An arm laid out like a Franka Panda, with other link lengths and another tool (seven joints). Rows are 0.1 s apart.
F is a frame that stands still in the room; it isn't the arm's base.
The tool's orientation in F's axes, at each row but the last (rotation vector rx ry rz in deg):
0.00 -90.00 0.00
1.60 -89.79 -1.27
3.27 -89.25 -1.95
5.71 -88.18 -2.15
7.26 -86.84 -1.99
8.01 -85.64 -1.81
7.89 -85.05 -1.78
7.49 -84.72 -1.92
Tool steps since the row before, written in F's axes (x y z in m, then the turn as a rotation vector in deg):
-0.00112 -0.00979 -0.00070 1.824 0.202 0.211
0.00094 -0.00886 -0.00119 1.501 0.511 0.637
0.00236 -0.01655 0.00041 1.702 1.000 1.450
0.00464 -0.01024 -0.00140 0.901 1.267 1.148
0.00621 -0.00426 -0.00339 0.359 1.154 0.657
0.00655 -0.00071 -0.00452 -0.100 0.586 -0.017
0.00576 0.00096 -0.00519 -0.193 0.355 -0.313
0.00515 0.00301 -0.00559 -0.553 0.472 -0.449
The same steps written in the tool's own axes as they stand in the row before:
-0.00070 -0.00979 0.00112 0.211 0.202 -1.824
-0.00090 -0.00890 -0.00091 0.626 0.526 -1.501
0.00140 -0.01653 -0.00211 1.412 1.058 -1.699
-0.00035 -0.01049 -0.00425 1.062 1.328 -0.919
-0.00259 -0.00493 -0.00610 0.555 1.195 -0.396
-0.00390 -0.00164 -0.00678 -0.087 0.586 0.055
-0.00474 0.00001 -0.00621 -0.364 0.330 0.141
-0.00537 0.00209 -0.00580 -0.545 0.452 0.479

